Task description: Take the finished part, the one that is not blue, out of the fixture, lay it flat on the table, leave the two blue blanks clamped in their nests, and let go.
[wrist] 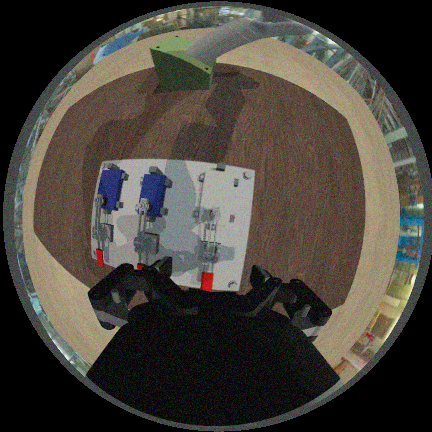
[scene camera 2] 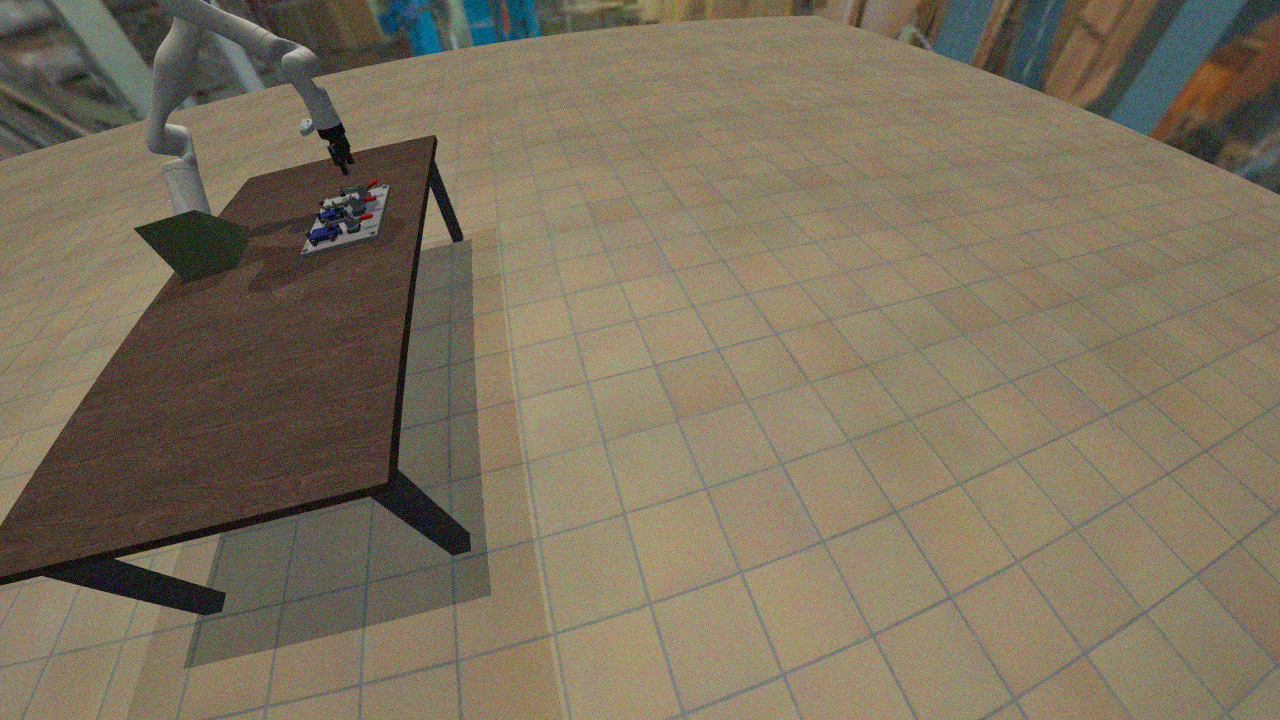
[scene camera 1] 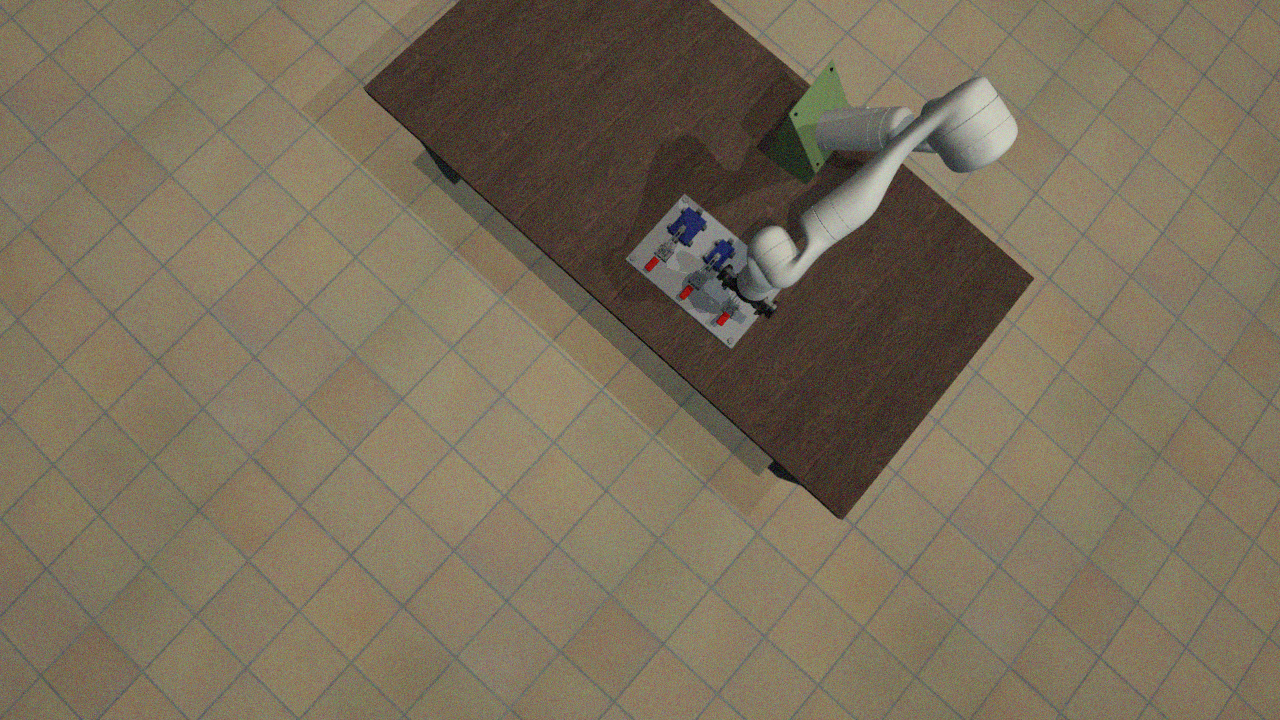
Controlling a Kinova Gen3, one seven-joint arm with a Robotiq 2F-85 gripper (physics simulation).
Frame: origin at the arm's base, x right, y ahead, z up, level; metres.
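Where they show: gripper, fingertip midpoint: (wrist: 211, 269) (scene camera 2: 349, 169); arm's base, origin of the base link: (wrist: 198, 53) (scene camera 2: 197, 227) (scene camera 1: 827, 130).
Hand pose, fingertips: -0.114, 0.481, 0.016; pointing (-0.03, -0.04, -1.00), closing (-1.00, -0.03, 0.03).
Observation:
Things, the pixels of their top centre, and the offset from my fingertips, as dx, dy, dz. Level surfaces: height alone.
- finished part, middle of its top: (wrist: 216, 196) (scene camera 2: 336, 200) +0.002, -0.091, -0.088
- blank, middle of its top: (wrist: 106, 188) (scene camera 1: 687, 225) (scene camera 2: 323, 231) +0.222, -0.083, -0.083
- right red handle, middle of its top: (wrist: 206, 284) +0.000, +0.045, -0.054
- brown table, its level: dz -0.119
The finished part (wrist: 217, 192), a pale block hard to tell from the plate, lies in the right nest of the grey fixture plate (scene camera 1: 637, 255) (scene camera 2: 371, 234) (wrist: 240, 260) in the wrist view. Its clamp's tip is by the block's near edge; whether it presses is unclear. Two blue blanks sit in the other nests, one blank (scene camera 1: 688, 225) (wrist: 110, 189) outermost, the other blank (scene camera 1: 718, 253) (wrist: 153, 194) in the middle, clamp tips over them. My gripper (scene camera 1: 745, 291) (scene camera 2: 345, 168) (wrist: 211, 269) is open and empty above the plate's handle side, its fingers either side of the right red handle (wrist: 207, 281).
The clamps' other red handles (scene camera 1: 651, 264) (scene camera 1: 685, 292) point the same way; a finger partly hides the middle one in the wrist view. A green bracket (scene camera 1: 819, 116) (scene camera 2: 192, 241) (wrist: 185, 72) stands at the arm's base. The brown table (scene camera 1: 537, 116) (scene camera 2: 223, 385) (wrist: 300, 200) surrounds the plate.

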